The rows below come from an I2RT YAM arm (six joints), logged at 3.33 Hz.
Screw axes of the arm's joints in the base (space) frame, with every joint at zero. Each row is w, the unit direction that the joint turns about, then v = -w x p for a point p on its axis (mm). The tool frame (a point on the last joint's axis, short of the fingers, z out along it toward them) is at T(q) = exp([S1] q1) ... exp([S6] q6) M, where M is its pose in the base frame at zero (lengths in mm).
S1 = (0, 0, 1, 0, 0, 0)
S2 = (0, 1, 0, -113.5, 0, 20)
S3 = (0, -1, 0, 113.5, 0, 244)
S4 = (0, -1, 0, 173.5, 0, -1)
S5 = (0, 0, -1, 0, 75, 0)
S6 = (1, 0, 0, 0, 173.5, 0)
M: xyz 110.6 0 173.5 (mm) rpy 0 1.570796 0 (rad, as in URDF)
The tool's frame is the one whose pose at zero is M.
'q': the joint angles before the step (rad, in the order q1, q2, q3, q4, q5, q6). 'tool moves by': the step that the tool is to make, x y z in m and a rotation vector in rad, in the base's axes. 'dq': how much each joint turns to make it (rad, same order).
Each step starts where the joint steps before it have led.
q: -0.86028, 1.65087, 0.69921, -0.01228, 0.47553, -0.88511
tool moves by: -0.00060, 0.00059, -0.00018, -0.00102, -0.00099, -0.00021
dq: -0.00025, -0.00260, -0.00426, 0.00308, -0.00009, 0.00002
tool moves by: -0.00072, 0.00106, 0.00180, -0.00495, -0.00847, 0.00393
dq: -0.00003, -0.01167, -0.00625, 0.00457, -0.00489, -0.00158
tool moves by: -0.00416, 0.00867, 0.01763, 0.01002, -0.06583, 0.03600
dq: 0.00132, -0.09567, -0.01532, -0.04756, -0.06599, 0.00610
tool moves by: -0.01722, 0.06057, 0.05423, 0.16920, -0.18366, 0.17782
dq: 0.07872, -0.37002, -0.02366, -0.36450, -0.25952, 0.07220
